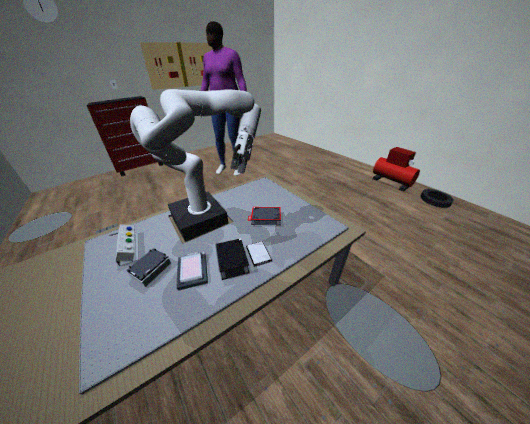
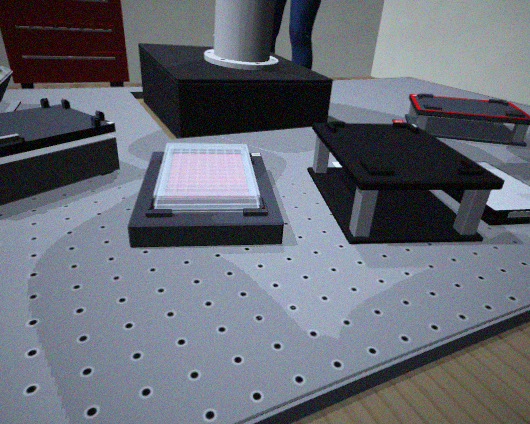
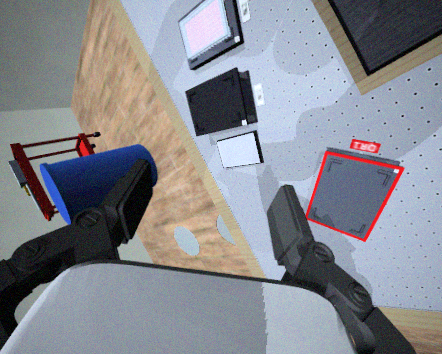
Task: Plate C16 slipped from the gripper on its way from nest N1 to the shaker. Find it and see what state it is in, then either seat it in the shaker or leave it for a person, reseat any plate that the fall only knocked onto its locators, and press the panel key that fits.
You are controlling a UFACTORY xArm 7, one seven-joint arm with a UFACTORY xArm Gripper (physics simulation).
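Places are measured from the arm's base along level axes (x right, y ahead, z up), in metres.
Pixels of known places: gripper, between the fingertips: [image 1: 237, 171] [image 3: 214, 188]; arm's base, origin of its link: [image 1: 199, 208] [image 2: 241, 62].
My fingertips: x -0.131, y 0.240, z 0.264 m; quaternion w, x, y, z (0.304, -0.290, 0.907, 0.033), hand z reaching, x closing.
For each thing: its top centre in the pictures, then the offset to it from my fingertips. "spot": a spot on its surface instead.
- clear-lidded plate with pink wells, centre of its top: [image 2: 207, 165] [image 3: 201, 27] [image 1: 190, 265] dx +0.329, dy +0.078, dz -0.304 m
- dark nest, centre of its top: [image 2: 207, 175] [image 3: 204, 29] [image 1: 191, 267] dx +0.329, dy +0.078, dz -0.315 m
- shaker, a spot on its surface: [image 2: 50, 122] [image 1: 153, 259] spot: dx +0.446, dy -0.044, dz -0.287 m
- key panel, centre of its top: [image 1: 122, 236] dx +0.530, dy -0.269, dz -0.258 m
- low white-topped block, centre of its top: [image 2: 489, 183] [image 3: 237, 151] [image 1: 258, 251] dx +0.046, dy +0.186, dz -0.328 m
- red label, a spot on its surface: [image 3: 365, 146] spot: dx -0.083, dy -0.062, dz -0.340 m
My gripper [image 1: 239, 169] [image 3: 214, 188] is open and empty, high above the table near its far right end. A clear-lidded plate with pink wells [image 1: 191, 266] [image 2: 210, 175] [image 3: 205, 27] lies on a dark nest [image 1: 192, 285] [image 2: 205, 234]; whether it is fully seated cannot be told. The black raised stand [image 1: 232, 256] [image 2: 400, 155] [image 3: 215, 105] and the red-edged stand [image 1: 266, 214] [image 2: 465, 107] [image 3: 352, 195] bear no plate. A dark device, perhaps the shaker [image 1: 149, 264] [image 2: 50, 122], has a bare top. The key panel [image 1: 120, 245] has blue, yellow, green and white keys. No plate readable as C16 shows.
A low white-topped block [image 1: 259, 253] [image 2: 510, 187] [image 3: 240, 151] stands beside the black stand. A red label [image 3: 365, 146] lies by the red-edged stand. The arm's black base [image 1: 197, 220] [image 2: 250, 105] stands behind. A person in purple [image 1: 223, 70] stands beyond the table. A blue barrel [image 3: 97, 175] shows past the table edge.
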